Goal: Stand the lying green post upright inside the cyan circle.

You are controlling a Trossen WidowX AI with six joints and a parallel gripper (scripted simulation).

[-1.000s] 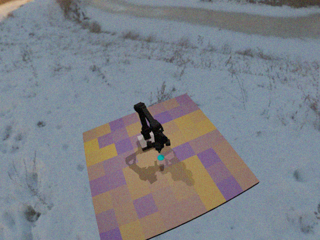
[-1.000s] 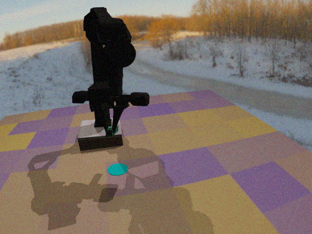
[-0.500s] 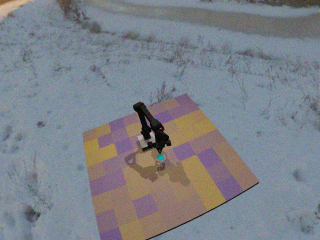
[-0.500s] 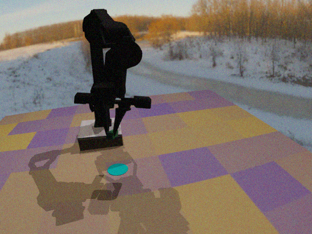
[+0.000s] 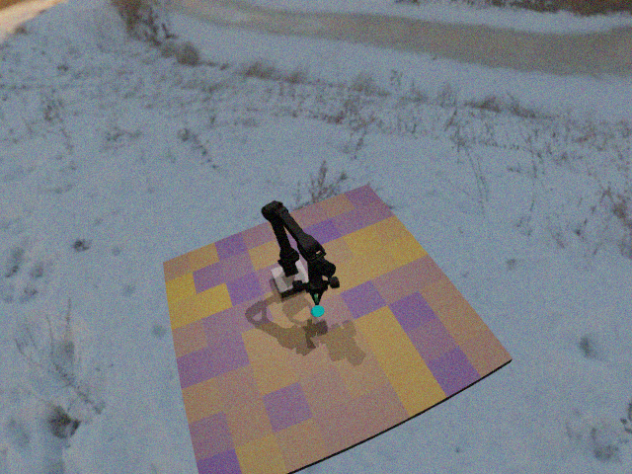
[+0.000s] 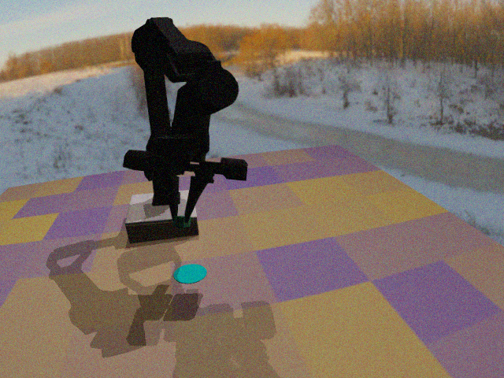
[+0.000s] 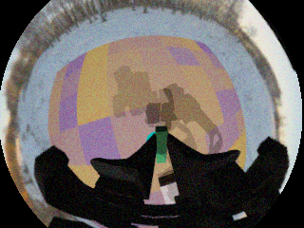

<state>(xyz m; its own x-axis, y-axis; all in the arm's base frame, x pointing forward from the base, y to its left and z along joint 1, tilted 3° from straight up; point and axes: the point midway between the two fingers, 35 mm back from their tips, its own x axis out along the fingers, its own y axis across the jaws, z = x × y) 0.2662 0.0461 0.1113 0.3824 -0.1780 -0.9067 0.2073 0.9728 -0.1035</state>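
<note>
My gripper tip is now 4 cm past the cyan circle and 12 cm above it. From my gripper tip the other things lie so: green post: 2 cm behind, 1 cm below.
</note>
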